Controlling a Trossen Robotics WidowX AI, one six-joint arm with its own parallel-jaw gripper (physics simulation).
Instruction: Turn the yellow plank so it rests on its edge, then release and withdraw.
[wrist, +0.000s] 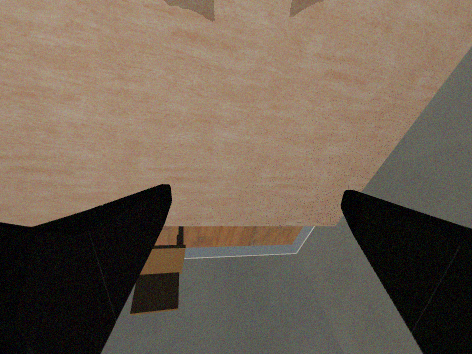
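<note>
My gripper (256, 195) is open, its two black fingertips wide apart at the lower left and lower right of the wrist view. Between the tips I see the far part of the pale wooden table top, with nothing held. The yellow plank does not show in this view, so I cannot tell how it rests.
The pale wooden table top (225, 115) fills the upper part of the view, with two dark shadows at its top. Its edges run along the right and below the middle. Beyond lie a grey floor (250, 300), an orange-brown wooden surface and a dark-and-tan piece of furniture (157, 292).
</note>
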